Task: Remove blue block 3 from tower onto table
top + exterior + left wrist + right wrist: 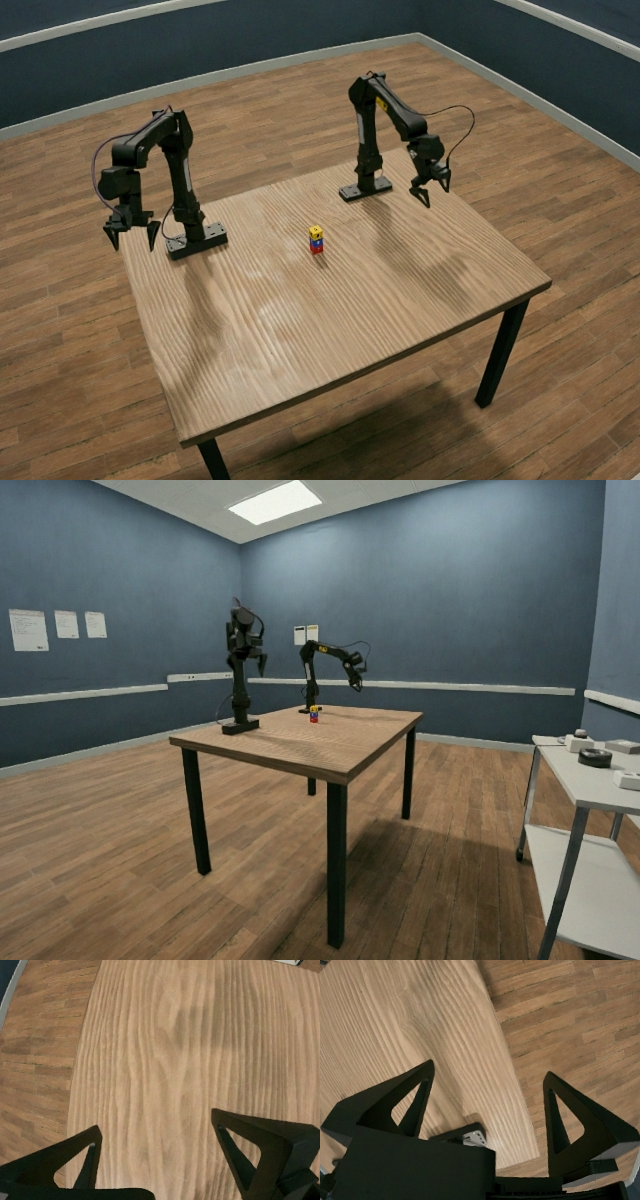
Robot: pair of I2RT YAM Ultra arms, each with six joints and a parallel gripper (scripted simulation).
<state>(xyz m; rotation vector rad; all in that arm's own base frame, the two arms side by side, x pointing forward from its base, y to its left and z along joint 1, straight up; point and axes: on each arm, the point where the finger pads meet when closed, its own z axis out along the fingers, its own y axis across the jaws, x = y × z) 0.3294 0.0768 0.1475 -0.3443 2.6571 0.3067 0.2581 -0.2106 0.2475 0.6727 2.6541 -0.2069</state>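
The blue block lies 37 cm to the right of my left hand, 12 cm behind it and 11 cm below it.
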